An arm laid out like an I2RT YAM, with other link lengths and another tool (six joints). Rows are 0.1 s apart.
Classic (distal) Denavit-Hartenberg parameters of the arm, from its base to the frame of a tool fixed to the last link. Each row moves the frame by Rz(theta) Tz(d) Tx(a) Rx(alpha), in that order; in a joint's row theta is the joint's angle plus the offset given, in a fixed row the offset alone. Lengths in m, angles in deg.
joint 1: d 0.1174, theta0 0, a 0.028, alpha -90
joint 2: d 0, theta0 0, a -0.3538, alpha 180
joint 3: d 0, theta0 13.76, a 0.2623, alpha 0
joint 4: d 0.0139, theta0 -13.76, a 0.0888, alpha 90
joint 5: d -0.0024, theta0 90, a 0, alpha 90
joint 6: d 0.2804, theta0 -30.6, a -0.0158, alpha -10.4
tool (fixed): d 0.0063, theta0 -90, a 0, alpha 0
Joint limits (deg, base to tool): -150..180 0..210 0..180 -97..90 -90..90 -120..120
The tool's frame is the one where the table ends.
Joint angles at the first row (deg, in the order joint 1, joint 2, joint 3, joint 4, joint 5, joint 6):
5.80, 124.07, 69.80, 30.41, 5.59, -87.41
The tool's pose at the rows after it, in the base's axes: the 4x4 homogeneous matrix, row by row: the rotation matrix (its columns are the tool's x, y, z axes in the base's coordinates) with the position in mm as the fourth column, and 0 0 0 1 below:
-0.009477, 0.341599, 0.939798, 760.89; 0.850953, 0.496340, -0.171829, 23.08; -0.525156, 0.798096, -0.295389, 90.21; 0, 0, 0, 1
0.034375, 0.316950, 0.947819, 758.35; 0.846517, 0.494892, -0.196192, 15.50; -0.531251, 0.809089, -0.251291, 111.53; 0, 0, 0, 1
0.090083, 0.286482, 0.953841, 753.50; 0.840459, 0.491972, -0.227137, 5.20; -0.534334, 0.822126, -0.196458, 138.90; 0, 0, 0, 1
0.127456, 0.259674, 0.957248, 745.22; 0.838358, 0.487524, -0.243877, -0.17; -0.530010, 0.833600, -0.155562, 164.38; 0, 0, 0, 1
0.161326, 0.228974, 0.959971, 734.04; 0.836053, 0.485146, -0.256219, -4.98; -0.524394, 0.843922, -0.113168, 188.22; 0, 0, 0, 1
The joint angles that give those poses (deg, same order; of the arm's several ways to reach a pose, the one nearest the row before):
5.72, 122.86, 68.79, 31.26, 6.16, -86.95
5.75, 121.16, 67.13, 33.78, 7.70, -87.10
5.71, 118.93, 65.09, 36.76, 9.58, -87.27
5.78, 116.25, 63.14, 38.45, 10.67, -87.24
5.80, 113.47, 60.56, 40.77, 11.48, -87.36

